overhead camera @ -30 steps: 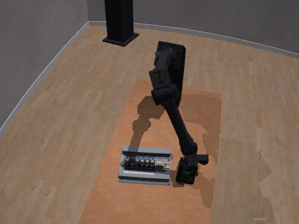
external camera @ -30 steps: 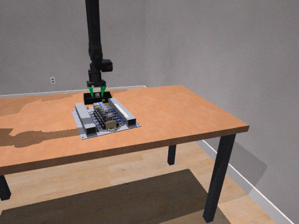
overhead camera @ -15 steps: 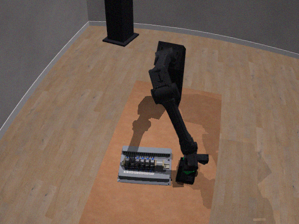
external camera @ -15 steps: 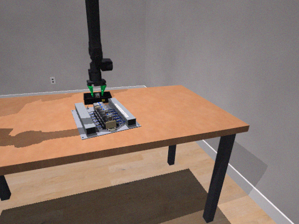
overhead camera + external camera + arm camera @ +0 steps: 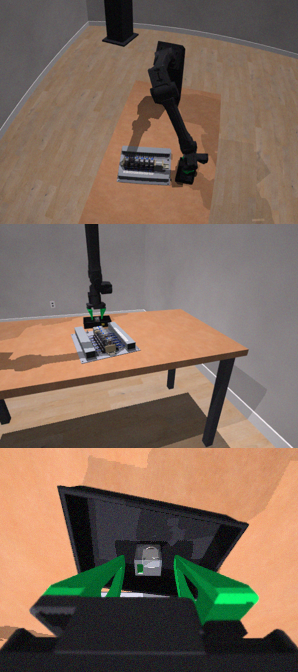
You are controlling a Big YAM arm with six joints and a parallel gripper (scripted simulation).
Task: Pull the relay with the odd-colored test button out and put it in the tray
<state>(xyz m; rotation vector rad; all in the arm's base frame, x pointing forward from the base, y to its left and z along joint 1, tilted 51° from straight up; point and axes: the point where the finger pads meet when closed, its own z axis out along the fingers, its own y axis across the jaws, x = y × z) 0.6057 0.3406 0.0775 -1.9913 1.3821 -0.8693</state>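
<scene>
The grey relay lies 10 mm below my hand. From my hand the other things lie so: black tray (20 mm below).
</scene>
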